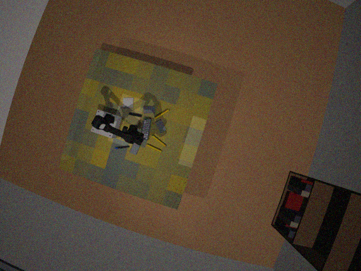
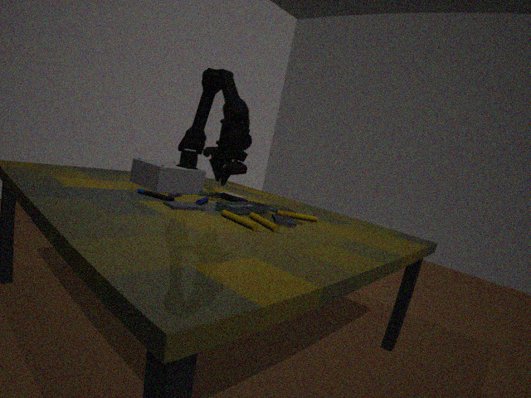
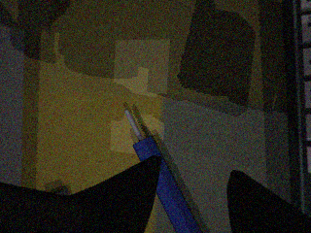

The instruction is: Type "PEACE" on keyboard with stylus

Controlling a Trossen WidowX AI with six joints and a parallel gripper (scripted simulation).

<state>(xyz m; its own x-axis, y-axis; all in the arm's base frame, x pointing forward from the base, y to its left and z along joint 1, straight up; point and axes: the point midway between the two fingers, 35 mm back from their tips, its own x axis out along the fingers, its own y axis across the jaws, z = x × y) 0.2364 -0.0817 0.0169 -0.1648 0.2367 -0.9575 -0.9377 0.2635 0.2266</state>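
Now: gripper tip 5 cm past the blue stylus, 1 cm to the left of it and 7 cm above it. From my gripper tip the other things lie so: grey stylus tip: 6 cm behind, 2 cm to the left, 7 cm below; dark blue pen: 15 cm behind, 18 cm to the right, 7 cm below.
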